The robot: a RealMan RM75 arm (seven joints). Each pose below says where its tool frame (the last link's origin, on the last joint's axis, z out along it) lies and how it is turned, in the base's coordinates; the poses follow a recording.
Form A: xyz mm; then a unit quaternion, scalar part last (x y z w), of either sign.
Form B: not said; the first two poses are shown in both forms.
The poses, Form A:
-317, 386, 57, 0.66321, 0.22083, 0.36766, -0.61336
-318, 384, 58, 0.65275, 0.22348, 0.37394, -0.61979
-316, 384, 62, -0.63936, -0.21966, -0.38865, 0.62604
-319, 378, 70, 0.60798, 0.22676, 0.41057, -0.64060
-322, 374, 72, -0.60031, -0.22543, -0.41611, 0.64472
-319, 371, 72, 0.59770, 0.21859, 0.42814, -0.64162
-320, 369, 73, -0.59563, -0.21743, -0.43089, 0.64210
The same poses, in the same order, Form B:
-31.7, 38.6, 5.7, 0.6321, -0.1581, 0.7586, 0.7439, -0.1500, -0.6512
-31.8, 38.4, 5.8, 0.6204, -0.1718, 0.7652, 0.7553, -0.1318, -0.6420
-31.6, 38.4, 6.2, 0.6014, -0.2057, 0.7720, 0.7675, -0.1197, -0.6298
-31.9, 37.8, 7.0, 0.5600, -0.2503, 0.7898, 0.8018, -0.0764, -0.5927
-32.2, 37.4, 7.2, 0.5521, -0.2659, 0.7903, 0.8072, -0.0670, -0.5865
-31.9, 37.1, 7.2, 0.5378, -0.2881, 0.7923, 0.8107, -0.0811, -0.5798
-32.0, 36.9, 7.3, 0.5341, -0.2943, 0.7925, 0.8124, -0.0809, -0.5775

